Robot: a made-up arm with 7 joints. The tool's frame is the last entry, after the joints. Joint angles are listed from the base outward.
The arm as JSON. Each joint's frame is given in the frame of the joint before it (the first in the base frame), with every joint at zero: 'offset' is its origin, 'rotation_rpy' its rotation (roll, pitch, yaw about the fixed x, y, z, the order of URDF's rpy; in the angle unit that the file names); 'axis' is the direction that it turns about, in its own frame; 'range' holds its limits. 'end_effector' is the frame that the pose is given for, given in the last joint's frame.
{
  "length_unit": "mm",
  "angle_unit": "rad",
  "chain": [
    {
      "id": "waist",
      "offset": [
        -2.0,
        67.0,
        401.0
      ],
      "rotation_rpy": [
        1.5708,
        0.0,
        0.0
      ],
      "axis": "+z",
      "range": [
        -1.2,
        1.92
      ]
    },
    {
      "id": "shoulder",
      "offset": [
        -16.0,
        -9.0,
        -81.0
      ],
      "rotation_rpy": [
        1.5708,
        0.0,
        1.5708
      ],
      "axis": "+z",
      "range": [
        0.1,
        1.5
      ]
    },
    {
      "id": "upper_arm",
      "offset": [
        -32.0,
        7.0,
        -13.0
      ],
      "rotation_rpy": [
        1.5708,
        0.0,
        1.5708
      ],
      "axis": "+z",
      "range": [
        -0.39,
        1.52
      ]
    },
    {
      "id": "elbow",
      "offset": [
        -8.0,
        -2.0,
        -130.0
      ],
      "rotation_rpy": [
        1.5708,
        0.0,
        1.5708
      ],
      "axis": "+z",
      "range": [
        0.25,
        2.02
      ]
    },
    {
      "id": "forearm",
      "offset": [
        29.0,
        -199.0,
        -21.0
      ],
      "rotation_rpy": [
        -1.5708,
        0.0,
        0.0
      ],
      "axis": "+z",
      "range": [
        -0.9,
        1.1
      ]
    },
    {
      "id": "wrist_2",
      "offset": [
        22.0,
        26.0,
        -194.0
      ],
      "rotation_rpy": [
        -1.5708,
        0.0,
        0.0
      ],
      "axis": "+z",
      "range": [
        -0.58,
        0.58
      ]
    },
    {
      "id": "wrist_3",
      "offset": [
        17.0,
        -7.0,
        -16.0
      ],
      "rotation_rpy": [
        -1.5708,
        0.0,
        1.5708
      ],
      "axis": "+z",
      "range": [
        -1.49,
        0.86
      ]
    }
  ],
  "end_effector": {
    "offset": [
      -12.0,
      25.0,
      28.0
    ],
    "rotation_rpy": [
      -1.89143,
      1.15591,
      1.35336
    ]
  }
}
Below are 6 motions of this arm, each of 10 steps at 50 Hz.
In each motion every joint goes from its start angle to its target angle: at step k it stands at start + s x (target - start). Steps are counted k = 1, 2, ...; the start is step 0. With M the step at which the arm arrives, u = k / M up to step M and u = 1 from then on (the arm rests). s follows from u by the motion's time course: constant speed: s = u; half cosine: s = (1 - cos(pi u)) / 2; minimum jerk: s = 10 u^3 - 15 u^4 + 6 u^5.
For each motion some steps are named. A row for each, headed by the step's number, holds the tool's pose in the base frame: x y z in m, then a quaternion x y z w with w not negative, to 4 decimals.
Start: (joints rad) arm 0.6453 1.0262 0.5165 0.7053 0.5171 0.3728 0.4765
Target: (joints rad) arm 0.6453 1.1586 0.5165 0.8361 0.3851 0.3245 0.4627
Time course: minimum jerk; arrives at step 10
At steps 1, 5, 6, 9, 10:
1: 0.2005 0.5748 0.4493 0.1703 -0.6409 0.0722 0.7450
5: 0.1869 0.5655 0.4904 0.2446 -0.6356 0.0382 0.7312
6: 0.1818 0.5609 0.5052 0.2721 -0.6324 0.0258 0.7249
9: 0.1734 0.5518 0.5295 0.3182 -0.6253 0.0049 0.7126
10: 0.1732 0.5515 0.5301 0.3195 -0.6250 0.0043 0.7122

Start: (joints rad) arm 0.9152 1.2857 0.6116 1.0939 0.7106 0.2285 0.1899
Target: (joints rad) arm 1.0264 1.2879 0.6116 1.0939 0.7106 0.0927 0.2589
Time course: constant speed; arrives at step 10
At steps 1, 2, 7, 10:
1: 0.0458 0.4844 0.6625 0.3846 -0.8299 0.1156 0.3872
2: 0.0430 0.4845 0.6628 0.3866 -0.8340 0.1137 0.3770
7: 0.0290 0.4854 0.6639 0.3975 -0.8517 0.1043 0.3251
10: 0.0206 0.4859 0.6643 0.4045 -0.8604 0.0988 0.2937

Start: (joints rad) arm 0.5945 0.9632 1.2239 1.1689 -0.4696 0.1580 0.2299
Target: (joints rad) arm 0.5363 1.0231 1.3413 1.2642 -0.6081 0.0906 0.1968
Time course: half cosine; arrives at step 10
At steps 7, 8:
7: -0.0373 0.5398 0.5540 0.7332 -0.4016 0.2060 0.5086
8: -0.0431 0.5369 0.5571 0.7433 -0.3929 0.2066 0.5004

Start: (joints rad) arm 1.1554 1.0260 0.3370 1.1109 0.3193 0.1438 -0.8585
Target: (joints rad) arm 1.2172 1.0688 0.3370 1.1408 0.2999 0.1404 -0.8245
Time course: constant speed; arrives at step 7
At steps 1, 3, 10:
1: 0.1666 0.4707 0.6731 0.5232 -0.6069 0.5066 0.3181
3: 0.1568 0.4683 0.6790 0.5253 -0.6120 0.5059 0.3059
10: 0.1369 0.4633 0.6900 0.5297 -0.6213 0.5043 0.2813

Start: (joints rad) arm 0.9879 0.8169 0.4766 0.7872 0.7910 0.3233 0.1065
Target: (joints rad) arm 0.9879 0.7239 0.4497 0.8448 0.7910 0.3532 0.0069
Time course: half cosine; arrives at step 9
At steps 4, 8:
4: 0.2633 0.5262 0.4973 0.0529 -0.7629 0.2407 0.5978
8: 0.2795 0.5105 0.4985 0.0403 -0.7517 0.2448 0.6111

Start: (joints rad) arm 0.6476 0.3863 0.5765 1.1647 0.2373 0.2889 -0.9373
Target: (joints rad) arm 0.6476 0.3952 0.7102 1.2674 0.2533 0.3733 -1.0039
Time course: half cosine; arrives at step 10
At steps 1, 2, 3, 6, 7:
1: 0.3322 0.4520 0.4201 0.4128 -0.4175 0.4799 0.6519
2: 0.3286 0.4542 0.4224 0.4122 -0.4155 0.4852 0.6497
3: 0.3230 0.4577 0.4260 0.4113 -0.4123 0.4934 0.6461
6: 0.2991 0.4712 0.4396 0.4071 -0.3989 0.5262 0.6311
7: 0.2913 0.4751 0.4435 0.4057 -0.3946 0.5361 0.6263

